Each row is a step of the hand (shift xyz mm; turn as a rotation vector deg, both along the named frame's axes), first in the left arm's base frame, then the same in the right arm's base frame.
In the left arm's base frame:
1: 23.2 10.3 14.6 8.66 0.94 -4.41
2: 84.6 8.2 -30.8 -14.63 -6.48 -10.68
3: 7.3 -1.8 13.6 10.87 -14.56 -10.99
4: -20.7 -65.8 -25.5 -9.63 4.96 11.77
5: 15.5 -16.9 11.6 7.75 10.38 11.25
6: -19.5 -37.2 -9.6 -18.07 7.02 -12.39
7: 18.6 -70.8 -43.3 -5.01 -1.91 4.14
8: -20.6 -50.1 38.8 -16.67 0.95 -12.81
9: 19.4 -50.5 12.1 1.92 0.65 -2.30
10: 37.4 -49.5 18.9 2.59 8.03 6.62
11: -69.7 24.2 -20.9 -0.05 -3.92 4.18
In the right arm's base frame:
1: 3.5 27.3 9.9 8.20 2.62 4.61
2: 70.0 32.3 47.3 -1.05 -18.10 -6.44
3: -7.7 10.9 7.9 9.38 -9.36 16.59
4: -12.1 -65.6 30.9 -12.58 4.75 -8.66
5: -7.0 5.1 24.2 -1.58 17.06 -0.97
6: -14.6 -38.5 12.8 3.07 -12.89 -18.81
7: 20.3 -58.0 58.8 -6.46 -1.39 -1.48
8: -58.0 -18.1 27.4 2.09 -16.02 -13.49
9: -16.7 -12.6 51.4 3.02 0.06 0.54
10: -12.7 1.8 63.6 -1.28 10.12 -3.30
11: -10.5 -35.5 -67.2 -4.66 0.11 3.33

